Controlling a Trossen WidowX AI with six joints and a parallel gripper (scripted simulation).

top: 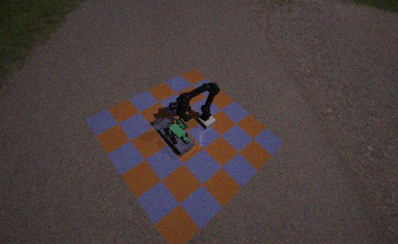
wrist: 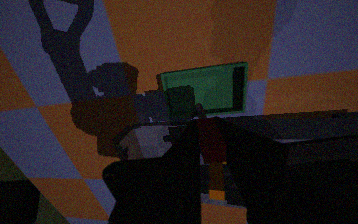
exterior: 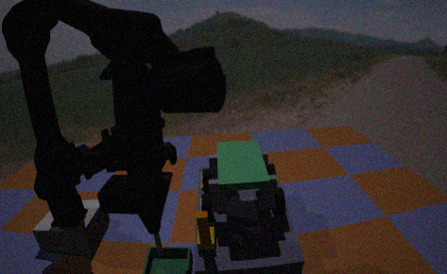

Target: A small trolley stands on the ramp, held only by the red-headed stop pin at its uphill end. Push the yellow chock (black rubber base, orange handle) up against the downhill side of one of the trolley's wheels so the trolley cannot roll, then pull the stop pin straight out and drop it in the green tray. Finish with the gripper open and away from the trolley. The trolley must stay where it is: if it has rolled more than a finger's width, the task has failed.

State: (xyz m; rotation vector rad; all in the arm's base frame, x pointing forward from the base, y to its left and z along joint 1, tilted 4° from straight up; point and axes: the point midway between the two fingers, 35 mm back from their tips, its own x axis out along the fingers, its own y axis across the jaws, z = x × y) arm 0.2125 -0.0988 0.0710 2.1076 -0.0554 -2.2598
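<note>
My gripper tip is 10 mm to the right of the green tray and 110 mm above it. From my gripper tip the other things lie so: trolley (120 mm ahead, 120 mm to the left, 10 mm above); then yellow chock (70 mm ahead, 30 mm to the left, 20 mm below); then red-headed stop pin (right at my gripper tip).
</note>
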